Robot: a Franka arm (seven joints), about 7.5 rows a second.
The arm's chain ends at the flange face. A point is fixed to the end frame.
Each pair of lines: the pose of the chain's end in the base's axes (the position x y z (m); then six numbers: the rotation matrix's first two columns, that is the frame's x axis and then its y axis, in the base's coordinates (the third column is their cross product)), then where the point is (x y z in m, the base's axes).
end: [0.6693, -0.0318, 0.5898, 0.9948, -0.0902, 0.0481, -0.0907, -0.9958, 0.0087]
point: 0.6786 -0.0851 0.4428
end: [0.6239, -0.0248, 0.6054, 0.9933, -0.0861, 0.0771, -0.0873, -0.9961, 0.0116]
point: 0.6376 -0.0789 0.4590
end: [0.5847, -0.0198, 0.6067, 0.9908, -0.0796, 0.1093, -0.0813, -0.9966, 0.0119]
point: 0.6035 -0.0742 0.4610
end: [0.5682, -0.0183, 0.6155, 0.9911, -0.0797, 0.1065, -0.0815, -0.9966, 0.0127]
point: 0.5865 -0.0728 0.4697
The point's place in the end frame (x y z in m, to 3 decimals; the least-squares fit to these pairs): 0.007 0.051 0.148
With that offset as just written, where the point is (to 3 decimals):
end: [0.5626, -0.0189, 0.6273, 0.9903, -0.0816, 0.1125, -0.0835, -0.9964, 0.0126]
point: 0.582 -0.074 0.482
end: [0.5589, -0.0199, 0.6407, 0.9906, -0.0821, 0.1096, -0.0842, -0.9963, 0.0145]
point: 0.578 -0.075 0.495
